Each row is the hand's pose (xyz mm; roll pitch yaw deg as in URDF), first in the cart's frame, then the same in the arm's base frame.
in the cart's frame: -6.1 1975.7 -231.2 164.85 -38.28 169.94
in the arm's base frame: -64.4 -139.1 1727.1 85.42 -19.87 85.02
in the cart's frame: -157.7 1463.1 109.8 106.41 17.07 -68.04
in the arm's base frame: -352.1 293.4 1363.5 -175.64 68.74 -134.51
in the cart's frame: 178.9 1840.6 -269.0 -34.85 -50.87 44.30
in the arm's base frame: -191.3 -275.0 1588.0 78.76 -43.13 178.40
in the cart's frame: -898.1 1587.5 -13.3 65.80 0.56 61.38
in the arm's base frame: 241.8 763.5 1434.7 117.35 -55.30 -96.23
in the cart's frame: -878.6 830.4 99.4 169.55 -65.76 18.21
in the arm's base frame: -55.8 980.5 763.4 -92.22 -25.94 166.02
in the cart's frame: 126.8 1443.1 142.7 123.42 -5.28 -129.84
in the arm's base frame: -562.5 98.1 1357.3 67.92 43.48 79.35
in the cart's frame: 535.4 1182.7 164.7 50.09 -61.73 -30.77
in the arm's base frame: -908.7 -147.1 1122.2 104.26 -4.53 164.51
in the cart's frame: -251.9 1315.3 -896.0 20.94 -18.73 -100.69
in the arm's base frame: 394.7 -204.0 876.5 5.69 49.71 124.96
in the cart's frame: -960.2 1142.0 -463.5 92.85 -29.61 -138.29
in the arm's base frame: 486.7 638.7 860.7 44.04 21.99 96.15
